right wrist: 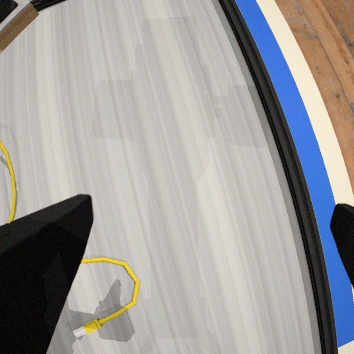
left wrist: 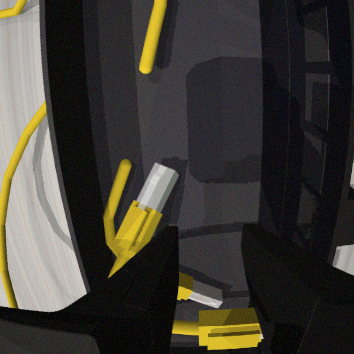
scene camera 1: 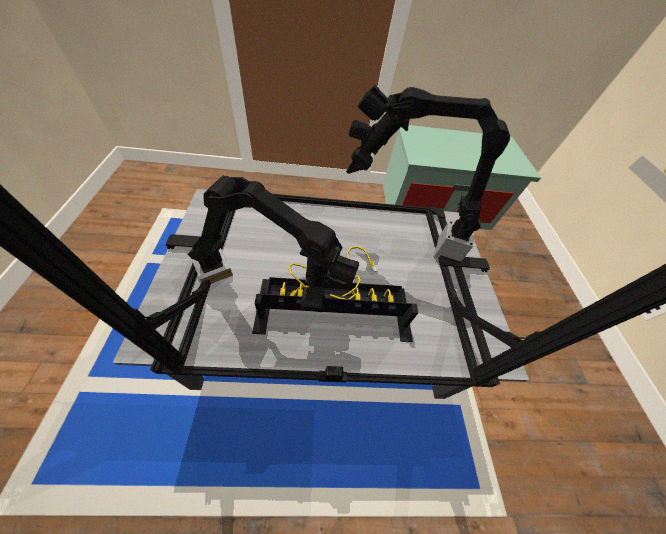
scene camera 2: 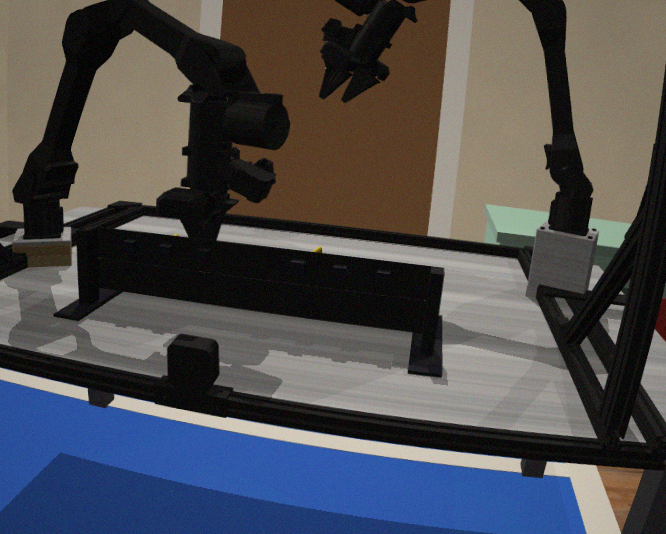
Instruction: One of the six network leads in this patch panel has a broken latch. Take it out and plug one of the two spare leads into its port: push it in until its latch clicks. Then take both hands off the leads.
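Frame: origin at the left arm's base, x up, y left, z back, level; centimetres.
Seen in the pictures: left gripper, fingertip midpoint: (left wrist: 209, 236) (scene camera 1: 313, 293); right gripper, fingertip midpoint: (right wrist: 219, 212) (scene camera 1: 351, 165) (scene camera 2: 332, 99); left arm's base, origin of the base link: (scene camera 1: 210, 262) (scene camera 2: 42, 234); right arm's base, origin of the base link: (scene camera 1: 460, 233) (scene camera 2: 569, 229).
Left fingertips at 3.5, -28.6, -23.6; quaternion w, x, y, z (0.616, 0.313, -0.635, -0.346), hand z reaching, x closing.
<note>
Offsets run from my left fingertips to a thing's top centre, as dx, dy, dz. "spot": to the spot under its first point. Level surfaces: height alone.
The black patch panel (scene camera 1: 355, 307) (scene camera 2: 250, 283) (left wrist: 225, 120) stands on the table. Several yellow leads stand in its row, such as one plug {spot: +1.7, +4.8, +7.9} (scene camera 1: 283, 289) at the left end and another {spot: +1.5, -13.5, -20.0} (scene camera 1: 390, 297) at the right end. My left gripper (scene camera 1: 314, 297) (scene camera 2: 201, 239) (left wrist: 209, 236) is partly open, low over the panel's left half, with nothing between its fingertips. A loose yellow plug {spot: -2.8, +3.3, -0.6} (left wrist: 138, 227) with a clear tip lies tilted inside the panel beside one finger. A spare lead's plug {-6.6, +3.3, -28.2} (scene camera 1: 374, 267) (right wrist: 92, 326) lies on the table behind the panel. My right gripper (scene camera 1: 355, 168) (scene camera 2: 333, 100) is wide open, high above the table.
A yellow cable {spot: -2.5, +14.3, -1.0} (scene camera 1: 295, 265) loops behind the panel's left half. A second yellow plug {spot: +1.2, +1.3, +3.5} (left wrist: 230, 327) shows low in the left wrist view. Black frame rails (scene camera 1: 261, 373) (scene camera 2: 333, 425) edge the table {dx -7.9} (scene camera 1: 222, 344). A small black box (scene camera 2: 192, 361) sits on the front rail.
</note>
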